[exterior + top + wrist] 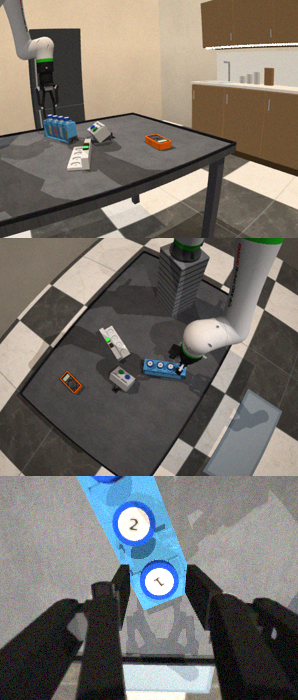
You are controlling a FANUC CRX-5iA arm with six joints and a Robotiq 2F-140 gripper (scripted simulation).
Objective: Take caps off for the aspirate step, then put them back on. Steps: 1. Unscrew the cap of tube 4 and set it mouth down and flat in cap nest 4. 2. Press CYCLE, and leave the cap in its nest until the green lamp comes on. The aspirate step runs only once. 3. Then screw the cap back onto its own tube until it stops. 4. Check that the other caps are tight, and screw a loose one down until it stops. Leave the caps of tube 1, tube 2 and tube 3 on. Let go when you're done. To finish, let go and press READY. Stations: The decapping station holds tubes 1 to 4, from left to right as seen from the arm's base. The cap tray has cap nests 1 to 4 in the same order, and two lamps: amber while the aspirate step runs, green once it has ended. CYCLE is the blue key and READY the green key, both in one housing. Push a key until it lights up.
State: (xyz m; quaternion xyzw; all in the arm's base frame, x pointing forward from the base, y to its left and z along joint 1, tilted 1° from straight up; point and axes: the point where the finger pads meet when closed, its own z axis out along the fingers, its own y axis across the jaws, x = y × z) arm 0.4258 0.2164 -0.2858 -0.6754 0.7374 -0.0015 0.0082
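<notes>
My gripper is now 50 mm to the left of the cap 2, 30 mm above it and 20 mm short of it. Also, from my hand: grey key housing: 250 mm to the right, 170 mm ahead, 90 mm below; green key: 270 mm to the right, 150 mm ahead, 70 mm below; blue key: 230 mm to the right, 160 mm ahead, 70 mm below.
</notes>
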